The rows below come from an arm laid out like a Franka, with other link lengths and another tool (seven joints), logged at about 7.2 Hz.
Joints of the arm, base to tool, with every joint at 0 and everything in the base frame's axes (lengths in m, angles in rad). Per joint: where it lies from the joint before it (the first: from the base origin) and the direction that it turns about. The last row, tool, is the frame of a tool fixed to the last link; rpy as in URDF.
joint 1: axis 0 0 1 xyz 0 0 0.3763
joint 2: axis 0 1 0 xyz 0 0 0
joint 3: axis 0 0 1 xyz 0 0 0.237
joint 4: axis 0 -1 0 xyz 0.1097 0 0
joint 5: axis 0 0 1 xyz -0.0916 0 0.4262
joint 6: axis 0 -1 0 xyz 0 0 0
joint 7: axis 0 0 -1 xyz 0.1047 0 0
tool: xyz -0.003 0.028 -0.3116 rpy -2.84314 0 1.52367
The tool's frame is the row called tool.
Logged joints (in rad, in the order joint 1, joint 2, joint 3, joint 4, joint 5, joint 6, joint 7), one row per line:
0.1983, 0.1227, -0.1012, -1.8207, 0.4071, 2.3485, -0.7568
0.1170, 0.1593, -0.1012, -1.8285, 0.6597, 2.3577, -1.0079
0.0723, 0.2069, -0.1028, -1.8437, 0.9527, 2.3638, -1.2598
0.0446, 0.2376, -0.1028, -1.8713, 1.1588, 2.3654, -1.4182
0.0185, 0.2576, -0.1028, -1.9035, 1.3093, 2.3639, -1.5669
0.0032, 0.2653, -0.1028, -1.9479, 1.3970, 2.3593, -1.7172
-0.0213, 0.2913, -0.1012, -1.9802, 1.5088, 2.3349, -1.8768
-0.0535, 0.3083, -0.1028, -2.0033, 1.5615, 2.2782, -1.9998
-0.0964, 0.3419, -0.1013, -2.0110, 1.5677, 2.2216, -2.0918
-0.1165, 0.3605, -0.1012, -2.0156, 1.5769, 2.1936, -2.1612
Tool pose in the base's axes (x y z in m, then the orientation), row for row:
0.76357, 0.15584, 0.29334, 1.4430, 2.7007, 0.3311
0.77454, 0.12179, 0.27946, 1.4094, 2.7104, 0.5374
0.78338, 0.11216, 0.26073, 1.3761, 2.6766, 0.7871
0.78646, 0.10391, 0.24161, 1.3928, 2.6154, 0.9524
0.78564, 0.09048, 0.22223, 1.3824, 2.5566, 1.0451
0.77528, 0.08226, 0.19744, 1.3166, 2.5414, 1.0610
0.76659, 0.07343, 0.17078, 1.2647, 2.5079, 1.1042
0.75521, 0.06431, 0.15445, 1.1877, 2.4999, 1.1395
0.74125, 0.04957, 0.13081, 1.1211, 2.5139, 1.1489
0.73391, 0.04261, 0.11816, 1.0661, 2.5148, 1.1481
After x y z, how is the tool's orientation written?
As a rotation vector, in radians.
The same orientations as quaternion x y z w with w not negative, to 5 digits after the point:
0.46830, 0.87647, 0.10745, 0.03085
0.45428, 0.87363, 0.17322, 0.01987
0.44230, 0.86031, 0.25299, 0.01537
0.44745, 0.84022, 0.30597, 0.01458
0.44742, 0.82746, 0.33825, 0.02649
0.43089, 0.83173, 0.34724, 0.04452
0.41825, 0.82940, 0.36517, 0.06176
0.39572, 0.83292, 0.37966, 0.07418
0.37468, 0.84017, 0.38397, 0.07936
0.35838, 0.84537, 0.38594, 0.08922

